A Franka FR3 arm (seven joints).
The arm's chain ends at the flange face. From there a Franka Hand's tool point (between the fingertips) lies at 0.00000 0.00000 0.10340 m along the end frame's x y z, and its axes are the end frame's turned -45 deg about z.
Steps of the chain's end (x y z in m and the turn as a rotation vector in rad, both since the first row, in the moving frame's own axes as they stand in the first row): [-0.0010, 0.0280, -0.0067, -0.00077, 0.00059, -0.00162]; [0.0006, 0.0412, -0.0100, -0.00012, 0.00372, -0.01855]
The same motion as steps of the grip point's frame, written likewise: [-0.0205, 0.0192, -0.0067, -0.00096, -0.00013, -0.00162]; [-0.0284, 0.0298, -0.0100, -0.00272, 0.00255, -0.01855]
